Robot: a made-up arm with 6 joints.
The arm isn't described. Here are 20 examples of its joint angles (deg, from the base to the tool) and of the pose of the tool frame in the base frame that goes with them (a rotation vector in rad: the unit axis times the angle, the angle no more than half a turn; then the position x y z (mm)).
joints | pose
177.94 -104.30 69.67 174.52 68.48 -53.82 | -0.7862 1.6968 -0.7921 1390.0 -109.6 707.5
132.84 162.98 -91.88 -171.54 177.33 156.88 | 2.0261 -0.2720 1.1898 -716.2 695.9 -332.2
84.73 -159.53 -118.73 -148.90 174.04 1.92 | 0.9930 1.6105 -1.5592 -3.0 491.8 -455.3
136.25 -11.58 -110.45 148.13 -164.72 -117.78 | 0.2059 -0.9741 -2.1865 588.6 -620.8 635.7
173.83 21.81 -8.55 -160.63 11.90 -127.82 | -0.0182 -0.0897 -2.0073 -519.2 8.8 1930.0
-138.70 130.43 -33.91 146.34 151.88 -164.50 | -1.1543 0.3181 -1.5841 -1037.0 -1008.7 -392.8
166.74 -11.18 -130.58 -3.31 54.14 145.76 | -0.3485 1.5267 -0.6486 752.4 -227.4 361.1
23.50 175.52 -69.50 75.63 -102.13 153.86 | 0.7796 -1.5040 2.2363 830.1 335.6 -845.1
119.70 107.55 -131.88 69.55 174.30 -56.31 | -2.2358 -1.4719 0.0915 -290.4 388.1 685.2
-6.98 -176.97 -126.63 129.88 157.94 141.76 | -0.4697 -1.8367 -0.2453 615.4 0.8 -170.0
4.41 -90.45 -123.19 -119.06 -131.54 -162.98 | -0.2798 -1.2220 -0.8212 -421.4 72.7 -490.9
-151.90 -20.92 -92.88 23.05 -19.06 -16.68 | -2.5135 -0.5846 -1.0673 1043.8 509.4 599.4
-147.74 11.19 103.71 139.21 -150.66 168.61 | -1.6839 -0.3883 -1.4049 -730.5 -492.9 678.7
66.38 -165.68 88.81 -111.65 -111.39 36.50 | -0.2156 -1.4059 -1.2187 -522.3 -890.6 -384.9
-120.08 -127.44 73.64 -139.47 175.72 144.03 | -1.0324 -2.4942 1.2517 700.8 1113.0 166.8
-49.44 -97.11 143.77 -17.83 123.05 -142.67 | 1.8859 -2.1655 0.2186 -99.9 165.8 634.0
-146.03 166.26 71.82 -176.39 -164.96 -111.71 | 0.7902 -0.2004 -1.3395 433.4 227.1 -1009.2
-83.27 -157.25 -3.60 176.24 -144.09 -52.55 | -0.2984 0.0495 0.8238 -25.5 637.8 -1312.9
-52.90 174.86 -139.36 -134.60 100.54 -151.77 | -0.1091 -1.3118 -0.0540 316.7 -424.6 105.1
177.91 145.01 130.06 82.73 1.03 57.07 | -0.4790 1.4320 -0.6091 463.2 -70.9 -392.6
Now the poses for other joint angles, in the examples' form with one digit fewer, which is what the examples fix.
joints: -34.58 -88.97 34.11 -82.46 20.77 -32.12
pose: 1.052 -0.604 -2.188 -1319 939 779
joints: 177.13 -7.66 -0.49 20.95 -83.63 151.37
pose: -0.593 1.479 -0.106 310 -40 1916
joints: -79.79 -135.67 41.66 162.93 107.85 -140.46
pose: 2.334 1.309 0.203 -180 1423 -521
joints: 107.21 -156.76 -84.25 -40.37 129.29 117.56
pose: 0.242 1.850 -0.855 -119 344 -1001
